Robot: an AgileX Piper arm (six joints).
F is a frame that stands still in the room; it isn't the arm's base.
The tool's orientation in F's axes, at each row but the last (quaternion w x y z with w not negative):
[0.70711, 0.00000, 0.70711, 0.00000]
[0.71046, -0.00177, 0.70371, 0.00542]
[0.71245, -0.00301, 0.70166, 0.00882]
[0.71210, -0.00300, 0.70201, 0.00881]
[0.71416, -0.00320, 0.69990, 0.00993]
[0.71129, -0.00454, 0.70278, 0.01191]
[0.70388, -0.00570, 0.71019, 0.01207]
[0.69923, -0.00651, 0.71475, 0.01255]
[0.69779, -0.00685, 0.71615, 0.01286]
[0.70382, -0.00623, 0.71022, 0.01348]
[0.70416, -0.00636, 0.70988, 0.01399]
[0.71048, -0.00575, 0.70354, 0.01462]
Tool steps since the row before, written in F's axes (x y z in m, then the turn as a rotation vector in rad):
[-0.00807, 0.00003, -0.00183, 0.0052, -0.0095, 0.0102]
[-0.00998, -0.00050, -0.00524, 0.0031, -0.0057, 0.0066]
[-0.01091, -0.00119, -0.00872, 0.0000, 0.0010, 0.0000]
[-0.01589, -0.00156, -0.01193, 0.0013, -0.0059, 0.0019]
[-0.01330, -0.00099, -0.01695, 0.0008, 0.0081, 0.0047]
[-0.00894, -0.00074, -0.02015, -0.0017, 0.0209, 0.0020]
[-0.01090, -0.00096, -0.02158, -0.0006, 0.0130, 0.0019]
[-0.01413, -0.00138, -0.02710, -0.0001, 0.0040, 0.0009]
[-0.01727, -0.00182, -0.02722, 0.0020, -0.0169, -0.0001]
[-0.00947, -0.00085, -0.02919, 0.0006, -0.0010, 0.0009]
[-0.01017, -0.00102, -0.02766, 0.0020, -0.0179, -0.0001]
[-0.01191, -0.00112, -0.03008, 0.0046, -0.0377, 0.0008]
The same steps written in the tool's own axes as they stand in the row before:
[0.00183, 0.00003, -0.00807, -0.0102, -0.0095, 0.0052]
[0.00514, -0.00043, -0.01003, -0.0066, -0.0057, 0.0031]
[0.00854, -0.00108, -0.01106, 0.0000, 0.0010, 0.0000]
[0.01169, -0.00139, -0.01608, -0.0019, -0.0059, 0.0012]
[0.01667, -0.00090, -0.01366, -0.0046, 0.0081, 0.0010]
[0.02003, -0.00074, -0.00920, -0.0018, 0.0210, -0.0012]
[0.02167, -0.00088, -0.01073, -0.0018, 0.0130, -0.0003]
[0.02739, -0.00124, -0.01357, -0.0009, 0.0040, 0.0000]
[0.02765, -0.00158, -0.01660, -0.0001, -0.0169, 0.0015]
[0.02927, -0.00089, -0.00923, -0.0009, -0.0010, 0.0006]
[0.02773, -0.00103, -0.00998, -0.0001, -0.0180, 0.0015]
[0.02995, -0.00115, -0.01224, -0.0012, -0.0378, 0.0035]

